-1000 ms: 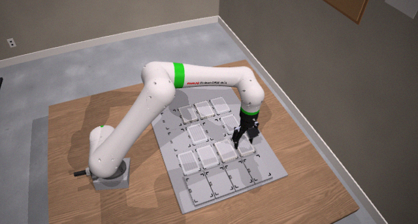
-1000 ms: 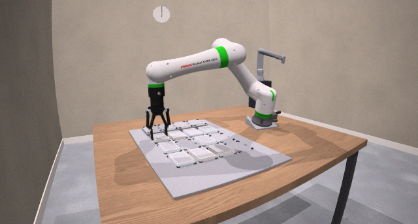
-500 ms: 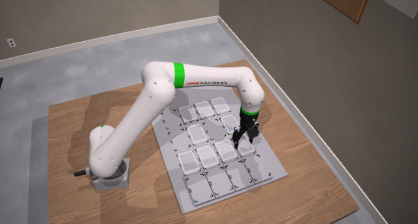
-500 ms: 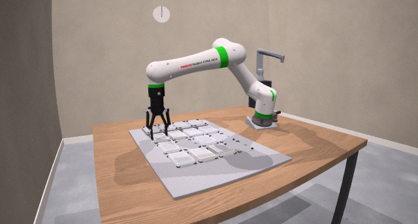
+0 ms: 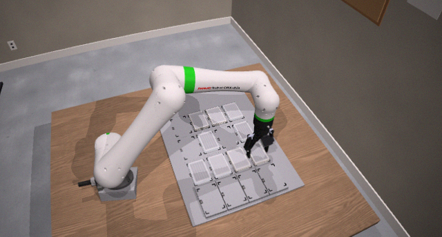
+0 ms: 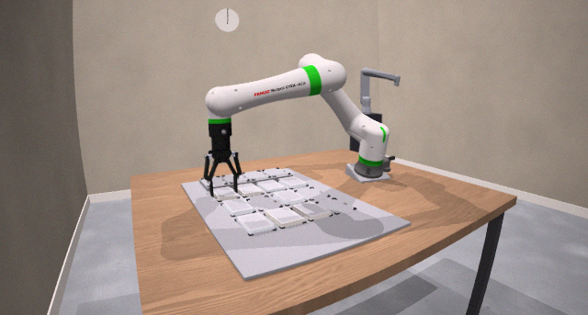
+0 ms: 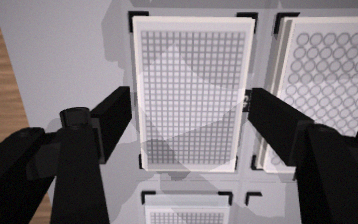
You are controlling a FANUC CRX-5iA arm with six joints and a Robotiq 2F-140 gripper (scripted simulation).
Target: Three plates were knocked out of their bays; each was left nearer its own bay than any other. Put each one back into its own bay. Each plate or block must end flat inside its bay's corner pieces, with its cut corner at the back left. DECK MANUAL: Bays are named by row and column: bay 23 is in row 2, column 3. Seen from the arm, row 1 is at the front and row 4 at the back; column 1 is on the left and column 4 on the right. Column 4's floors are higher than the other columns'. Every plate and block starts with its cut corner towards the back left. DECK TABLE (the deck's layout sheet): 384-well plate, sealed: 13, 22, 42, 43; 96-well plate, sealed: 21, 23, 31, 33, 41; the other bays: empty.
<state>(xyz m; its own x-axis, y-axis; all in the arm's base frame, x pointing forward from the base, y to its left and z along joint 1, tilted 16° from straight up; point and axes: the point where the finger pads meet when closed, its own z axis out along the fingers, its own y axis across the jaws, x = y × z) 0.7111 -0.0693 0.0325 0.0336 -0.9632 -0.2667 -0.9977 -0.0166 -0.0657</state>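
The sealed 384-well plate lies 20 mm below my hand.
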